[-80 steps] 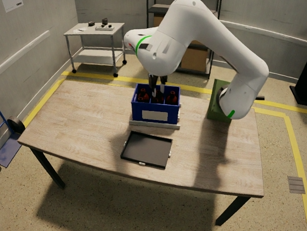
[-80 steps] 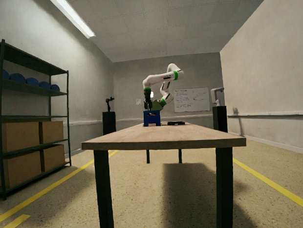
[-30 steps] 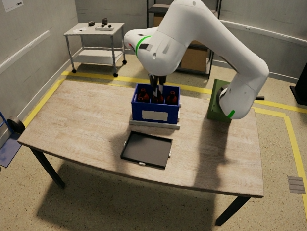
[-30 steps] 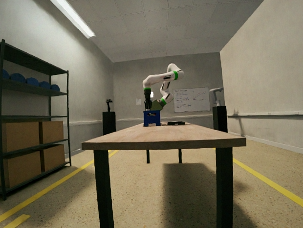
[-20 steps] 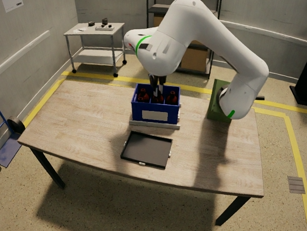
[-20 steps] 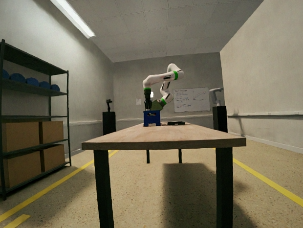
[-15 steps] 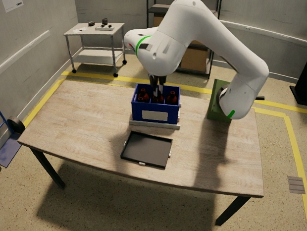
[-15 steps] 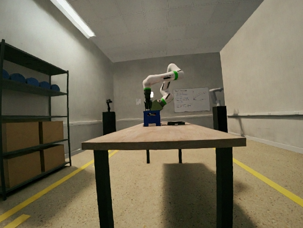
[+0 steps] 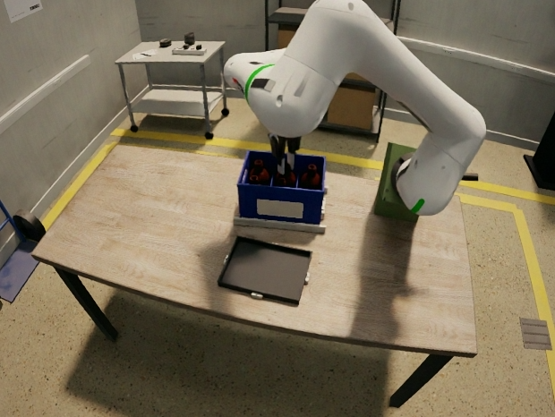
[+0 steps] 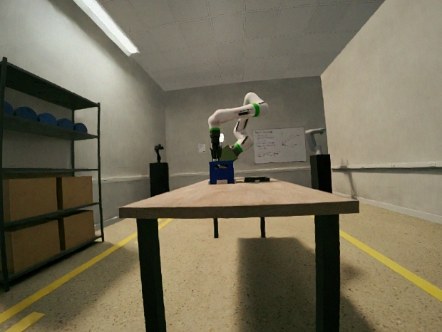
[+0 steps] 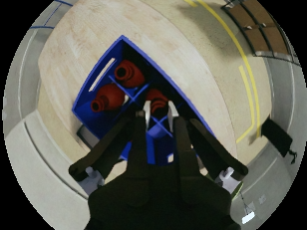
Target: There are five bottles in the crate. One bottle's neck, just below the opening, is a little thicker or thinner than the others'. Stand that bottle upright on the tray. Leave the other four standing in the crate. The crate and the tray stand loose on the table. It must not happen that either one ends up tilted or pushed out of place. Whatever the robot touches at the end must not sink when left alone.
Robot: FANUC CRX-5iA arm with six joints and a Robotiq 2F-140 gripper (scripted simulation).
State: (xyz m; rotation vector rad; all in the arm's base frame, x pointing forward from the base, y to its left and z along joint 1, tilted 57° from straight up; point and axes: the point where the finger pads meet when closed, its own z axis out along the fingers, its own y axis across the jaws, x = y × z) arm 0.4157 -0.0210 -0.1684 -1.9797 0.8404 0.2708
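The bottle lies 9 cm below my hand. Also, from my hand: dark tray: 32 cm to the left, 16 cm below; blue crate: 4 cm to the left, 9 cm below.
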